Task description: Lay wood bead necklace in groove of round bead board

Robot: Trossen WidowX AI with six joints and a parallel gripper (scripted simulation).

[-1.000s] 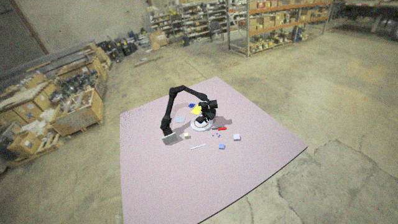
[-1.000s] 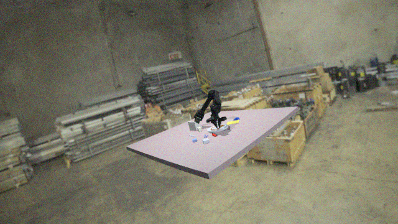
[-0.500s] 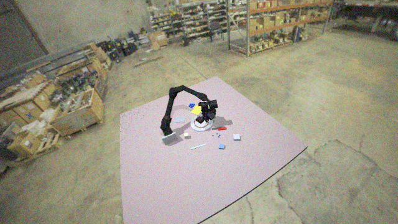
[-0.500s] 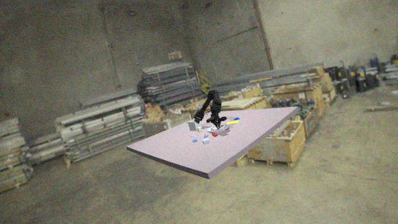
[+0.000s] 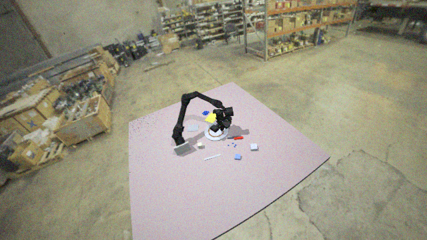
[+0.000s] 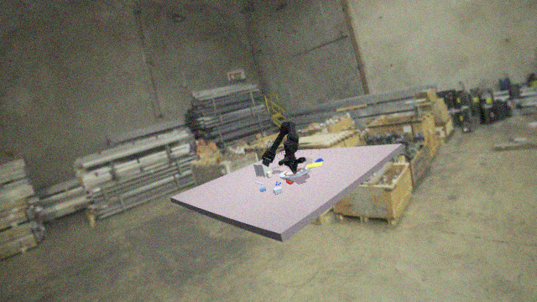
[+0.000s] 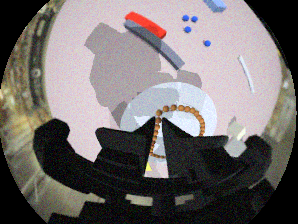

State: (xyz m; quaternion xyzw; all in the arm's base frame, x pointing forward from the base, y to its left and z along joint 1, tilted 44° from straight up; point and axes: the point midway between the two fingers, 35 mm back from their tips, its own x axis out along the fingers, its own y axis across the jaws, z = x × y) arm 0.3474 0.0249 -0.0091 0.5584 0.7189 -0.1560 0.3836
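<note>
Right now the yellow sheet is 2 cm behind my gripper tip, 21 cm to the left of it and 1 cm below it. Also, from my gripper tip: white stick 16 cm behind, 19 cm to the right, 1 cm below; cream cube 21 cm behind, 7 cm to the right; red-handled tool 7 cm ahead, 11 cm to the right, 1 cm below.
</note>
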